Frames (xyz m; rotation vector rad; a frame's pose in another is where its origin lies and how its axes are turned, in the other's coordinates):
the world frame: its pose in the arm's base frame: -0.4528 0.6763 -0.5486 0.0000 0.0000 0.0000
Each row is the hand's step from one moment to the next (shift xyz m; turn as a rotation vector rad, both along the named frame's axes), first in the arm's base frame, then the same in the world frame.
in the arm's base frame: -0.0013 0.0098 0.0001 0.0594 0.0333 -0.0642
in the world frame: -0.0013 0.0098 0.0001 0.0594 0.0333 -0.0642
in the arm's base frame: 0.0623 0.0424 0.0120 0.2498 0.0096 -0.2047
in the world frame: 0.0623 0.0424 0.0120 0.2498 0.0096 -0.2047
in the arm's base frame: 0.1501 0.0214 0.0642 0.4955 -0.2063 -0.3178
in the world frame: 0.1501 0.0214 0.0642 0.4955 -0.2063 -0.3178
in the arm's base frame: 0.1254 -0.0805 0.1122 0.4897 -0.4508 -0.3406
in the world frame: 0.1254 -0.0805 0.1122 0.4897 -0.4508 -0.3406
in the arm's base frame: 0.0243 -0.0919 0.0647 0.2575 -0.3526 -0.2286
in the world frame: 0.0243 -0.0919 0.0647 0.2575 -0.3526 -0.2286
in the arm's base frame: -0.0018 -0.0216 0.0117 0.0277 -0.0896 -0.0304
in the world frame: -0.0018 -0.0216 0.0117 0.0277 -0.0896 -0.0304
